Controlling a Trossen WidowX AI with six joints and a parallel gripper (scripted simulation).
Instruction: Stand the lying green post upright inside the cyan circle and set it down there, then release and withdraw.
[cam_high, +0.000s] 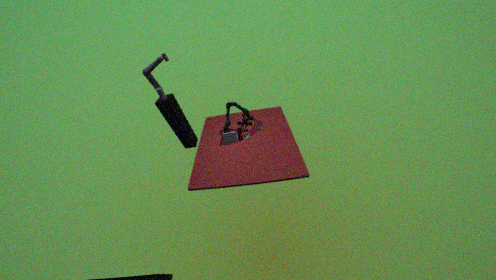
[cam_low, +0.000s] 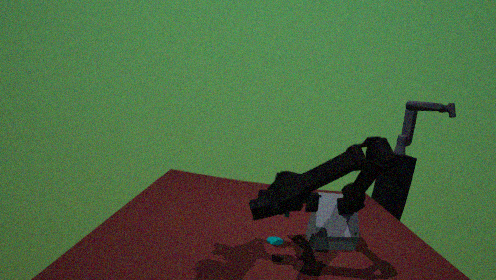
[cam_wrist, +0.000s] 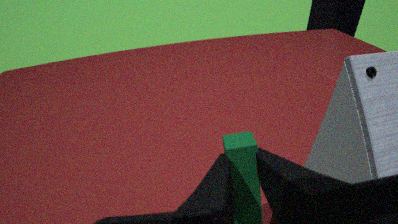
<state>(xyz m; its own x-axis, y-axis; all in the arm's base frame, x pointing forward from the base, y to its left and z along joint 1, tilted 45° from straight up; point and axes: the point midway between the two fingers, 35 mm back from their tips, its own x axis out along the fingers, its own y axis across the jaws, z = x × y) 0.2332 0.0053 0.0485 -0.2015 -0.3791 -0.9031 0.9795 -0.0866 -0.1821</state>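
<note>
My gripper tip is 20 mm short of the cyan circle, 20 mm to the right of it and 150 mm above it. From my gripper tip the other things lie so: green post (10 mm to the left, 20 mm below).
</note>
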